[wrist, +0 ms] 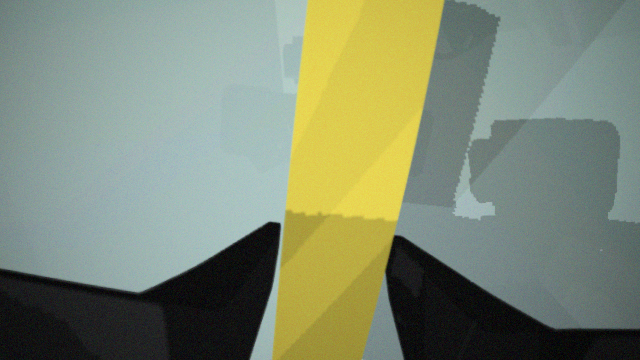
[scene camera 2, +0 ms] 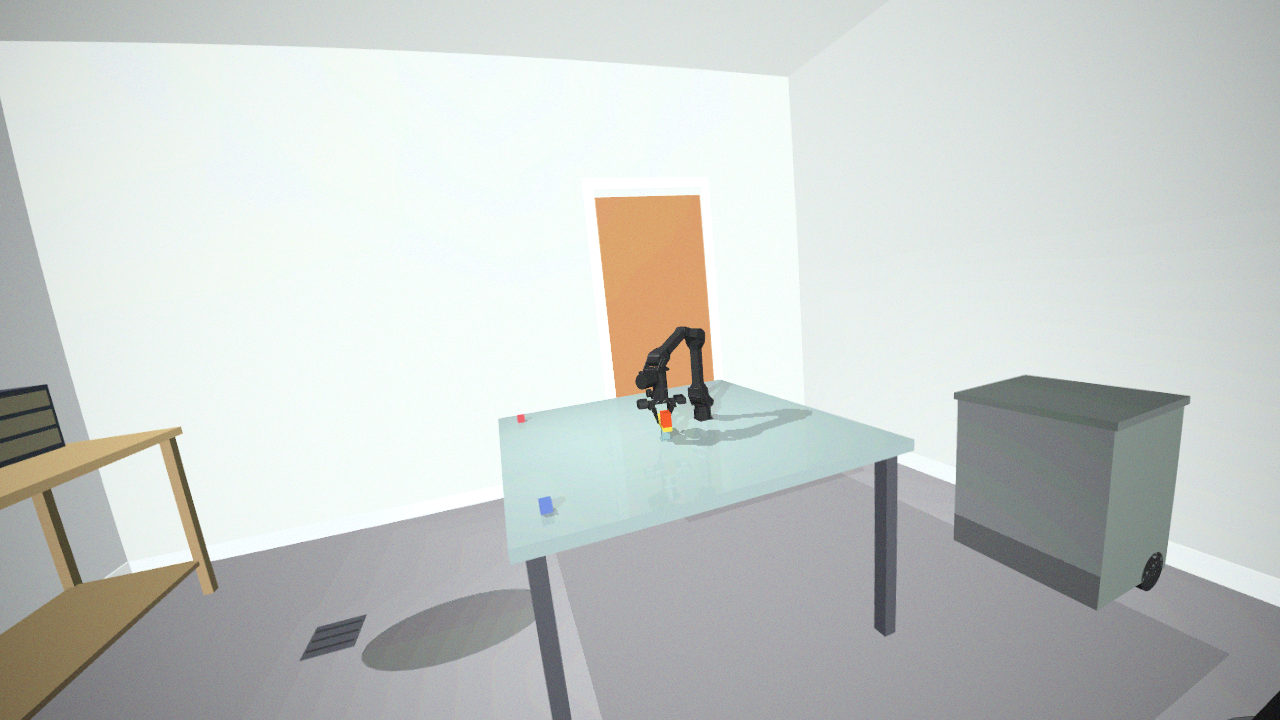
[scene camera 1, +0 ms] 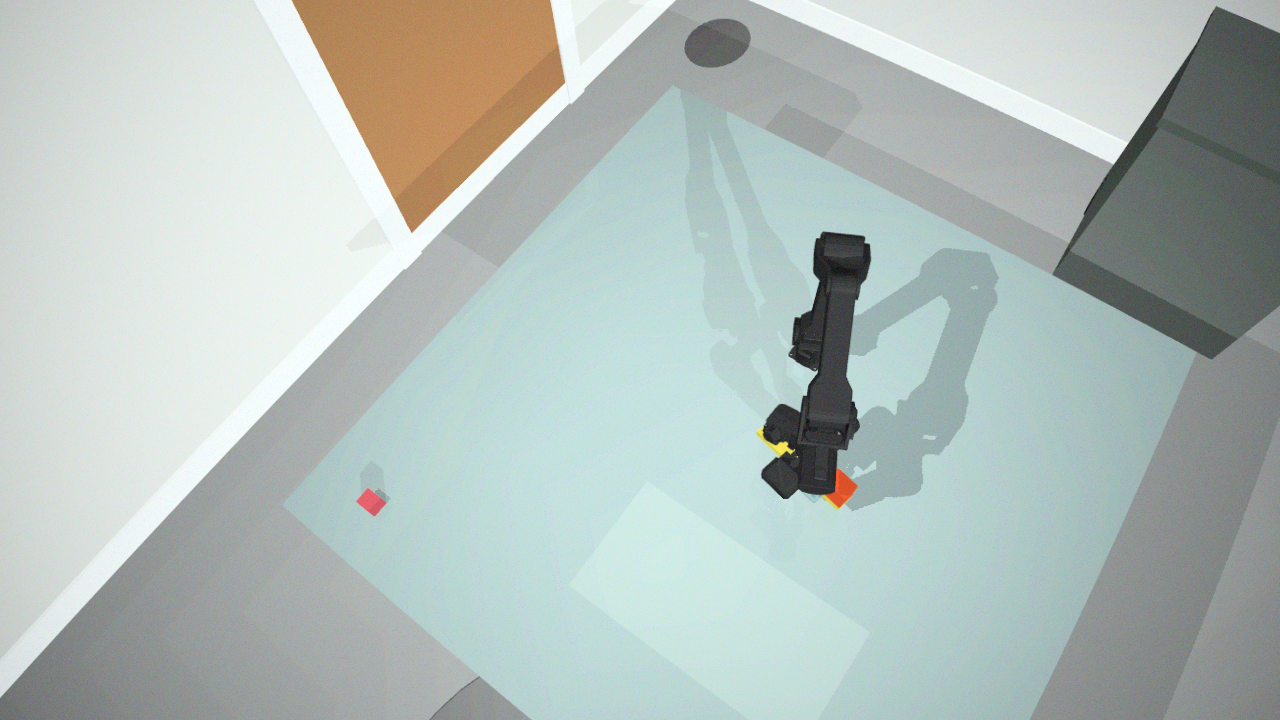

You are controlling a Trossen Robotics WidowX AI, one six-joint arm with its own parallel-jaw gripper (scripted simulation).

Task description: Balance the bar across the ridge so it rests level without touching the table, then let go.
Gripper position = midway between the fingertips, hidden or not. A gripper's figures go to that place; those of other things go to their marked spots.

Labels:
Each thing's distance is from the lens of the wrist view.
my gripper (wrist: pixel 333 241): 0.11 m
yellow bar (wrist: pixel 363 78): 0.09 m

